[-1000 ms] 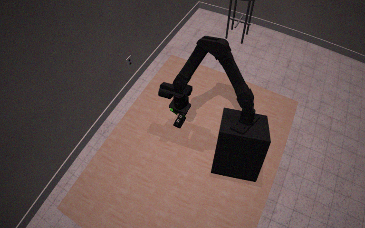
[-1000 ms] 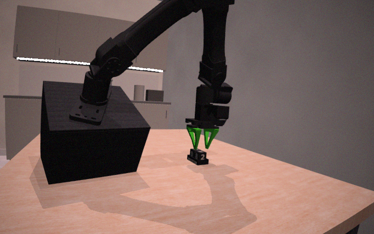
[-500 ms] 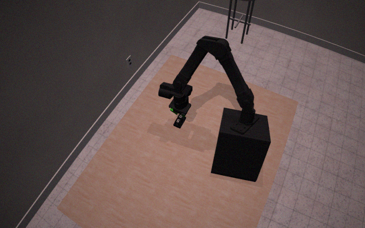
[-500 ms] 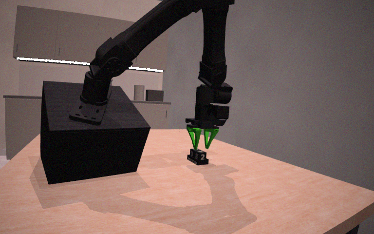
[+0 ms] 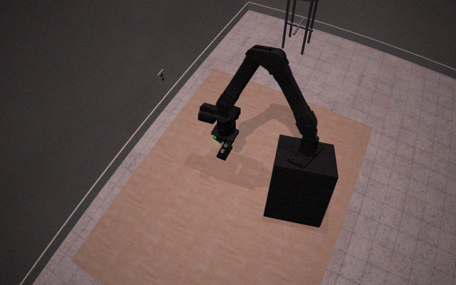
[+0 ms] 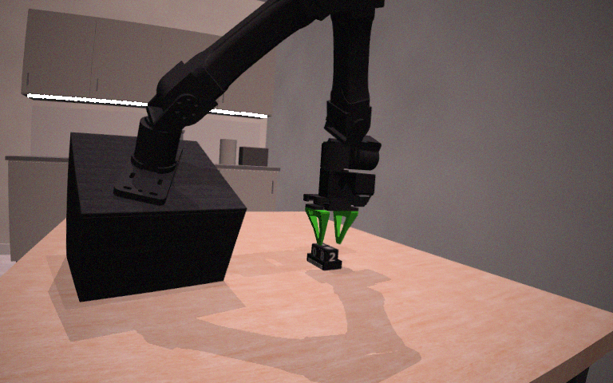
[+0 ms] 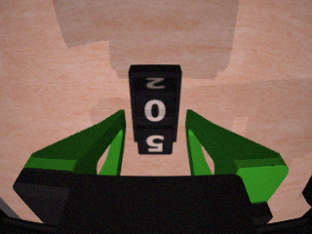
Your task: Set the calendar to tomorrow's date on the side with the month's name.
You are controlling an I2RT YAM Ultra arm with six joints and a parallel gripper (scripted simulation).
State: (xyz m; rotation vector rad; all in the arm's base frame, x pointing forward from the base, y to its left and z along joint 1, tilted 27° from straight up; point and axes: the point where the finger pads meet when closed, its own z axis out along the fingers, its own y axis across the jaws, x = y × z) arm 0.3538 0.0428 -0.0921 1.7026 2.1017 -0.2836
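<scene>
The black cube lies 30 mm below my hand. Round my hand: black tray 50 mm below, 20 mm to the left.
</scene>
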